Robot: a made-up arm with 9 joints. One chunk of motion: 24 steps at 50 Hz.
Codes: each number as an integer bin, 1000 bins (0 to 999) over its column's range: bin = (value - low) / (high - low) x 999, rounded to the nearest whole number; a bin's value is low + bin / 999 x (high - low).
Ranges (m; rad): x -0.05..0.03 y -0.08..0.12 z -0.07..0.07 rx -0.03..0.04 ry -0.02..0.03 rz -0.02..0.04
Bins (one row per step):
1: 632 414 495 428 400 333
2: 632 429 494 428 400 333
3: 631 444 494 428 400 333
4: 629 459 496 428 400 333
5: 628 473 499 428 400 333
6: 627 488 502 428 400 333
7: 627 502 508 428 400 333
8: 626 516 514 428 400 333
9: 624 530 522 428 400 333
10: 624 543 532 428 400 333
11: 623 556 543 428 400 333
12: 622 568 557 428 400 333
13: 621 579 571 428 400 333
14: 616 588 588 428 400 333
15: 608 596 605 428 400 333
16: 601 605 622 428 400 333
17: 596 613 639 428 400 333
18: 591 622 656 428 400 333
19: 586 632 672 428 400 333
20: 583 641 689 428 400 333
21: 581 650 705 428 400 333
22: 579 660 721 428 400 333
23: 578 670 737 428 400 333
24: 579 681 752 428 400 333
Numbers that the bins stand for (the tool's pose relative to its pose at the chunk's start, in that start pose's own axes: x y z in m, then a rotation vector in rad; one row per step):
1: 0.0006 0.0029 -0.0006 0.0000 0.0000 0.0000
2: 0.0006 0.0059 -0.0008 0.0000 0.0000 0.0000
3: 0.0005 0.0089 -0.0008 0.0000 0.0000 0.0000
4: 0.0004 0.0119 -0.0005 0.0000 0.0000 0.0000
5: 0.0003 0.0147 -0.0001 0.0000 0.0000 0.0000
6: 0.0002 0.0177 0.0004 0.0000 0.0000 0.0000
7: 0.0002 0.0205 0.0012 0.0000 0.0000 0.0000
8: 0.0001 0.0233 0.0020 0.0000 0.0000 0.0000
9: 0.0000 0.0261 0.0032 0.0000 0.0000 0.0000
10: 0.0000 0.0287 0.0046 0.0000 0.0000 0.0000
11: -0.0001 0.0313 0.0061 0.0000 0.0000 0.0000
12: -0.0002 0.0337 0.0081 0.0000 0.0000 0.0000
13: -0.0003 0.0359 0.0100 0.0000 0.0000 0.0000
14: -0.0007 0.0377 0.0124 0.0000 0.0000 0.0000
15: -0.0013 0.0393 0.0148 0.0000 0.0000 0.0000
16: -0.0019 0.0411 0.0172 0.0000 0.0000 0.0000
17: -0.0023 0.0427 0.0195 0.0000 0.0000 0.0000
18: -0.0027 0.0445 0.0219 0.0000 0.0000 0.0000
19: -0.0031 0.0465 0.0242 0.0000 0.0000 0.0000
20: -0.0033 0.0483 0.0266 0.0000 0.0000 0.0000
21: -0.0035 0.0501 0.0288 0.0000 0.0000 0.0000
22: -0.0036 0.0521 0.0310 0.0000 0.0000 0.0000
23: -0.0037 0.0541 0.0333 0.0000 0.0000 0.0000
24: -0.0036 0.0563 0.0354 0.0000 0.0000 0.0000

